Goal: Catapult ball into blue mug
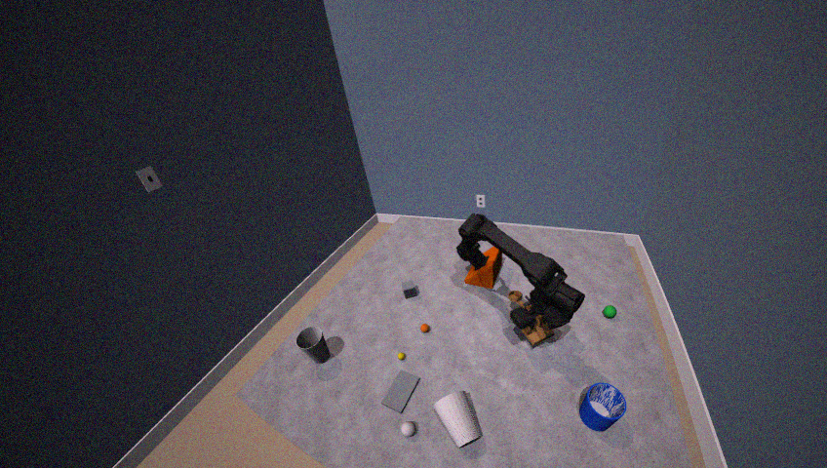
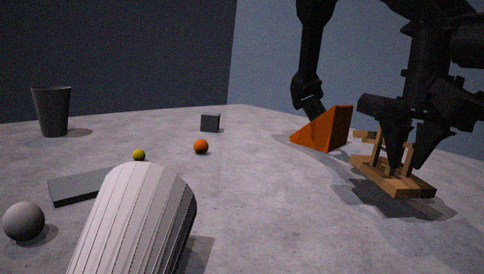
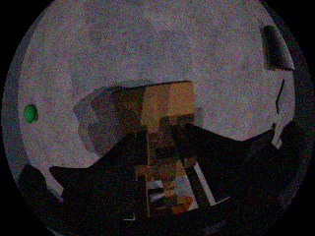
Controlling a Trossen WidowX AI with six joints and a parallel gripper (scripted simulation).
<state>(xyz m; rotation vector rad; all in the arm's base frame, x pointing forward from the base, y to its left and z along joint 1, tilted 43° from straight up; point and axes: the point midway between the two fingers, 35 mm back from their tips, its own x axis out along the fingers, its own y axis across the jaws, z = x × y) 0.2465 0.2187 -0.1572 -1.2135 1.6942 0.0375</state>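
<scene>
Now: the orange ball 370 mm to the right of my gripper tip, 100 mm ahead of it and 50 mm below it. Also, from my gripper tip: green ball 240 mm to the left, 180 mm behind, 50 mm below; then blue mug 200 mm to the left, 200 mm ahead, 40 mm below; then wooden catapult 60 mm behind, 40 mm to the right, 20 mm above.
</scene>
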